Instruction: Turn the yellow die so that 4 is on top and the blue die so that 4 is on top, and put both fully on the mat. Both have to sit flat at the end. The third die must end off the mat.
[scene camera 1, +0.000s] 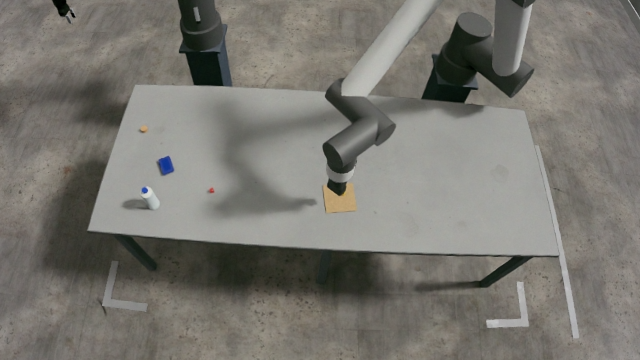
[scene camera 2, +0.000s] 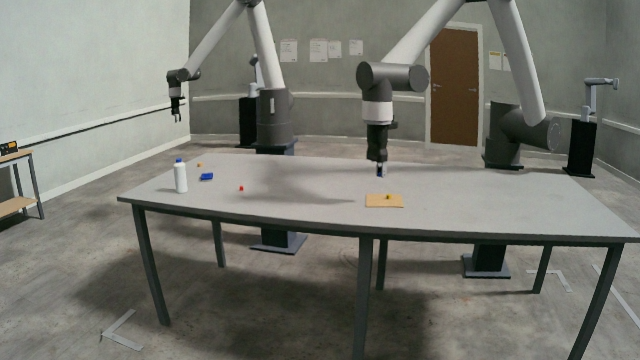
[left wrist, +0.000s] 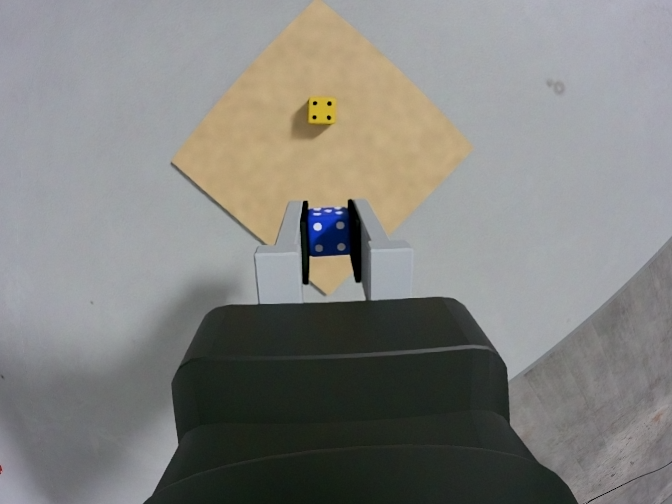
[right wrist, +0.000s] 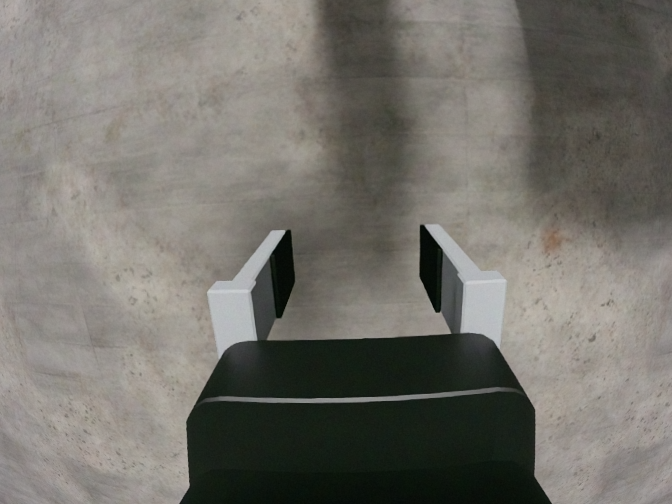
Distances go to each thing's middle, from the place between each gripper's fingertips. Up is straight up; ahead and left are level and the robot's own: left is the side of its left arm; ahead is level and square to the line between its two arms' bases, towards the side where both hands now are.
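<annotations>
Blue die (left wrist: 329, 228): 1 cm below my left hand (scene camera 2: 381, 176). Yellow die (left wrist: 321, 110): 11 cm below my left hand, 4 cm behind it, 2 cm to the left of it. Tan mat (left wrist: 255, 151): 12 cm below my left hand, 2 cm behind it, 1 cm to the left of it. Going by their middles, the blue die is the nearest to my left hand of the things named here.
</annotations>
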